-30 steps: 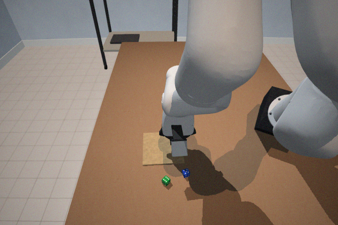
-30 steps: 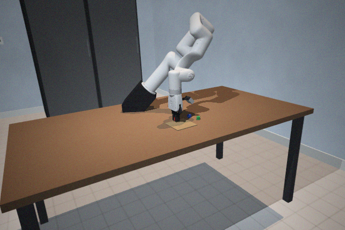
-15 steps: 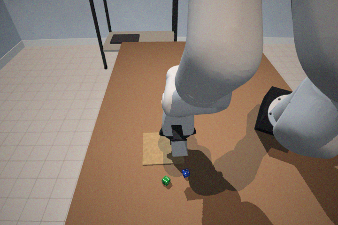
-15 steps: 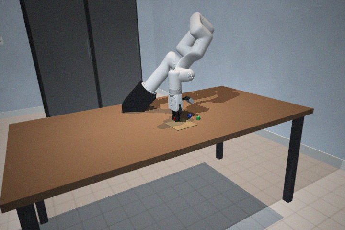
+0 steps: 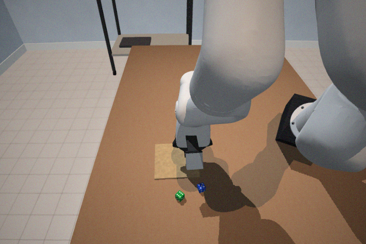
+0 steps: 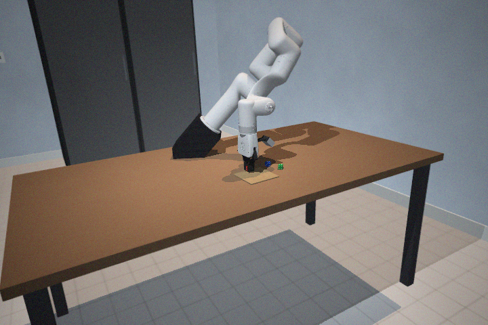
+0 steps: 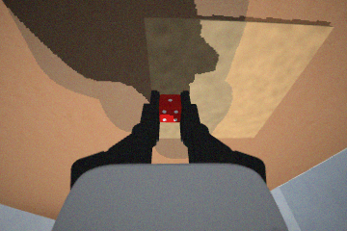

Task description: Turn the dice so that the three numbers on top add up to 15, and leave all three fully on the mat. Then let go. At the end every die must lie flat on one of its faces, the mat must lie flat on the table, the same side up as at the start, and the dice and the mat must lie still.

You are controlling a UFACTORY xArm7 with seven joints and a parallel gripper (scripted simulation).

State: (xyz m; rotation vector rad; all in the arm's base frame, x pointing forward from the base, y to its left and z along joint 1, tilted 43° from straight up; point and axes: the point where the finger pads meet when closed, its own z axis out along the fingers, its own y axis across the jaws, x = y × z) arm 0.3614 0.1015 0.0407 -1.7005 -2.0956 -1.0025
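Right now the red die is 1 cm below my hand. Round my hand: blue die (10 cm to the left, 5 cm behind, 2 cm below); tan mat (5 cm ahead, 3 cm below, 1 cm to the left); green die (14 cm to the left, 2 cm below, 1 cm ahead).
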